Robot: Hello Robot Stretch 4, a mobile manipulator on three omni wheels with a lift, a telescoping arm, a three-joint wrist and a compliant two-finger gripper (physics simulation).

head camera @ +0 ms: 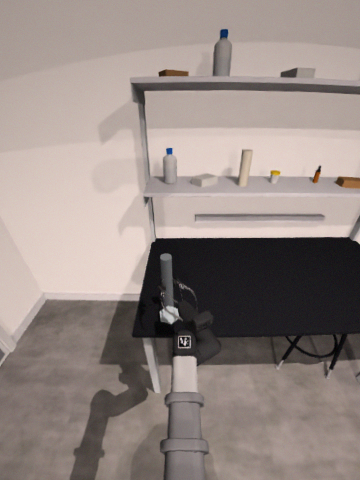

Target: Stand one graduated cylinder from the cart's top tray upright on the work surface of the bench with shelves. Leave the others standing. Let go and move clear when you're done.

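Places are measured from the robot's base along level axes (x ahead, y left, z up), in metres.
Where they show: hand at its tool point: (167, 282).
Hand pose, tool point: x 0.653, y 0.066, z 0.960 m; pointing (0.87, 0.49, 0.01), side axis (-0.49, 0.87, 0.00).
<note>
After its pixels a point has its place.
A grey graduated cylinder (167, 275) @[x 0.633, y 0.061, z 1.018 m] with a pale, faceted base stands upright between the fingers of my gripper (168, 291). The gripper is shut on it, below the middle of its tube. The cylinder is over the front left part of the bench's black work surface (260, 285) @[x 0.852, y -0.418, z 0.735 m]. I cannot tell whether its base touches the surface. The dark wrist is just to the right of the base and partly hides the front edge of the bench. The cart and the other cylinders do not show in this view.
Above the bench, a lower shelf (227, 189) holds a blue-capped bottle (170, 169) @[x 1.167, y 0.071, z 1.271 m], a beige cylinder (245, 168) @[x 1.129, y -0.314, z 1.285 m] and small items. An upper shelf (250, 85) holds another bottle (222, 57) @[x 1.168, y -0.160, z 1.731 m] and boxes. A bench leg (152, 367) @[x 0.595, y 0.172, z 0.358 m] is left of the arm. Dark stool legs (337, 355) @[x 0.709, y -0.993, z 0.235 m] show beneath the bench.
</note>
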